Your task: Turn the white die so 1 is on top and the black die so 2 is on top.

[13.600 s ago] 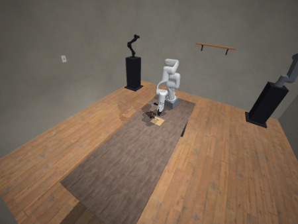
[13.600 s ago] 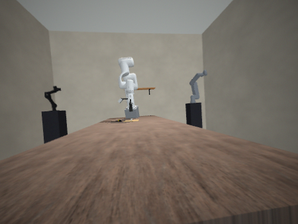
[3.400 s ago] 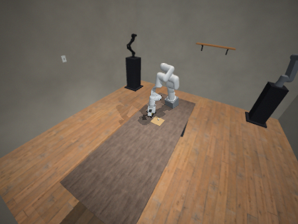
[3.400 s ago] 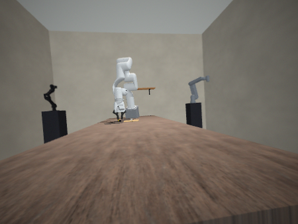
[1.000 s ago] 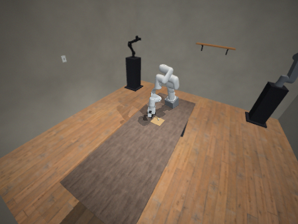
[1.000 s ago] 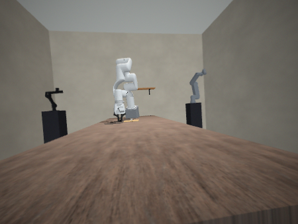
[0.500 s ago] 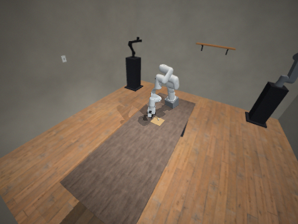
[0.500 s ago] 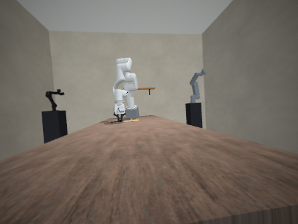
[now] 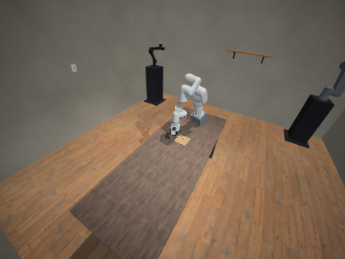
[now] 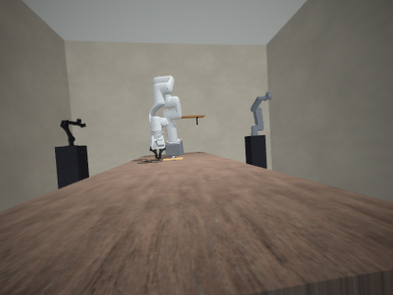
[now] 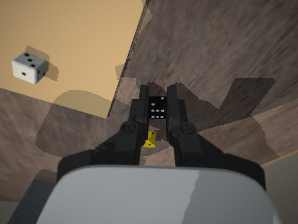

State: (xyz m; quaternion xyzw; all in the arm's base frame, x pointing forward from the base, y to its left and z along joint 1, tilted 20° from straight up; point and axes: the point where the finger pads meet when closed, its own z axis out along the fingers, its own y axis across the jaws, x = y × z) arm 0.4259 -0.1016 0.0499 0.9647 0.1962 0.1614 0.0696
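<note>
Right now my hand is 70 mm past the small yellow die, 20 mm to the left of it and 20 mm above it. From my hand the other things lie so: tan mat 10 mm ahead, 110 mm to the left, 30 mm below; white die 10 mm behind, 110 mm to the left, 20 mm below; black die 10 mm behind, 10 mm below.
</note>
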